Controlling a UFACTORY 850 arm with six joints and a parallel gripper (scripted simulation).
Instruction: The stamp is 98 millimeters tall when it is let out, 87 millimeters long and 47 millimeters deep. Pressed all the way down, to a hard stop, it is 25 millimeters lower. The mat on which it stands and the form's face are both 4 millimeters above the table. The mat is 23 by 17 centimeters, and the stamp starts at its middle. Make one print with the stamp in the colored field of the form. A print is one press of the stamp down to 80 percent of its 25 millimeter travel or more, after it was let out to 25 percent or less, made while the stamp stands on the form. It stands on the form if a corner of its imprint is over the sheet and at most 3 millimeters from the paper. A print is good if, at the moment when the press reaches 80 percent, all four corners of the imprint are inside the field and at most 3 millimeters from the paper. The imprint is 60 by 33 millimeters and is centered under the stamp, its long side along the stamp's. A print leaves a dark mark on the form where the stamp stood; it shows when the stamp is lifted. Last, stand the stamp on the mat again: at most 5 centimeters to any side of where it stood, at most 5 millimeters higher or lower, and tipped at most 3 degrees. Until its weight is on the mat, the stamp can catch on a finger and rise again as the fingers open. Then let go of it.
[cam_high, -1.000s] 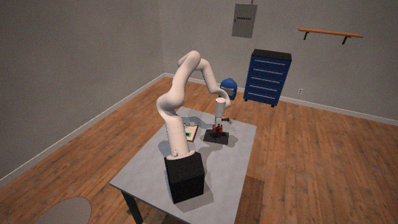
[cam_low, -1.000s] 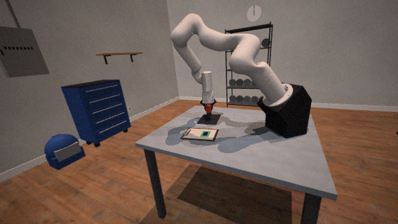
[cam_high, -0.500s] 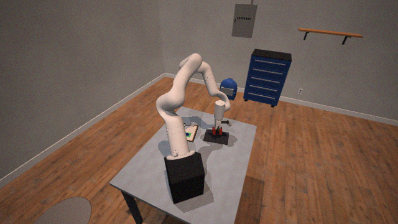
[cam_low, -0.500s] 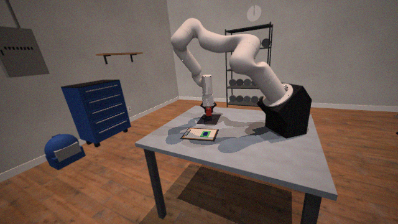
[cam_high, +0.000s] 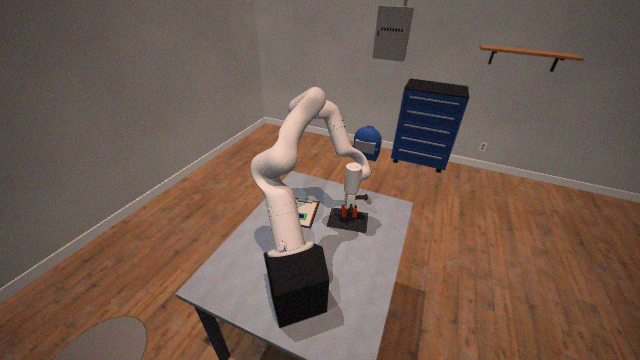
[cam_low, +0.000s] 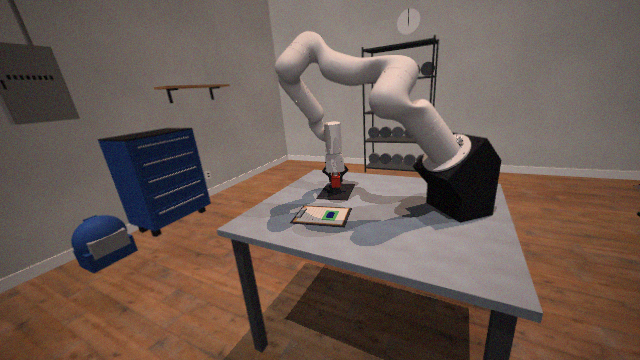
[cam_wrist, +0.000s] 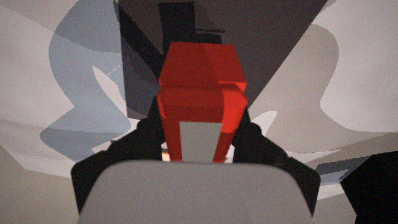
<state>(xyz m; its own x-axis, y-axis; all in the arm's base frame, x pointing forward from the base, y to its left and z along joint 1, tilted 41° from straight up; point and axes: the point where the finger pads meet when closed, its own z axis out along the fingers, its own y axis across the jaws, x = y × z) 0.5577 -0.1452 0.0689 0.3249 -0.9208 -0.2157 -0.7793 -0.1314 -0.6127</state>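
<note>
Now: hand 20 mm above the red stamp. The rest, counted from my hand: clipboard 20 mm behind, 290 mm to the left, 60 mm below; stamp base 50 mm below; mat 70 mm below.
</note>
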